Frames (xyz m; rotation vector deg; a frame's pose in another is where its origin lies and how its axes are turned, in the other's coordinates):
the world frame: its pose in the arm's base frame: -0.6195 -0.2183 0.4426 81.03 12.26 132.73
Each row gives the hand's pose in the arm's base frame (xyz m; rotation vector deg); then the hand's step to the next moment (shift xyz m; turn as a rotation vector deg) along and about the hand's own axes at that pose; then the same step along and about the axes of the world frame.
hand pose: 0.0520 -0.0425 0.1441 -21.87 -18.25 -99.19
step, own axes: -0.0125 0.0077 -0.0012 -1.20 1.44 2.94
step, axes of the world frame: -0.0051 -0.0130 0.0047 1.88 -1.58 2.48
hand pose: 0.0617 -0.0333 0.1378 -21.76 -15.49 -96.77
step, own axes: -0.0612 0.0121 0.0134 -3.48 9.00 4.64
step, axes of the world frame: 0.0065 -0.0630 0.0075 -0.30 -5.00 9.46
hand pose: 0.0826 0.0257 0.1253 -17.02 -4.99 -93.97
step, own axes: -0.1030 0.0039 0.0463 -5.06 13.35 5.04
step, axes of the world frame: 0.0554 -0.0974 0.0146 -1.98 -7.46 13.02
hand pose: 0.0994 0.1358 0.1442 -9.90 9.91 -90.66
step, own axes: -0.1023 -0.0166 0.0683 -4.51 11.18 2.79
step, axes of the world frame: 0.1003 -0.0687 0.0250 -2.56 -6.89 9.95
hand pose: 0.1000 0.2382 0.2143 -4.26 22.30 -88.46
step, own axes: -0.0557 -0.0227 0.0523 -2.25 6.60 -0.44
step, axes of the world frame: 0.0748 -0.0152 0.0231 -2.92 -4.60 4.38
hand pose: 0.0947 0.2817 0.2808 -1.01 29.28 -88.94
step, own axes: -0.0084 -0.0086 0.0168 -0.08 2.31 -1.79
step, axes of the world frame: 0.0185 0.0052 0.0075 -2.23 -1.87 0.25
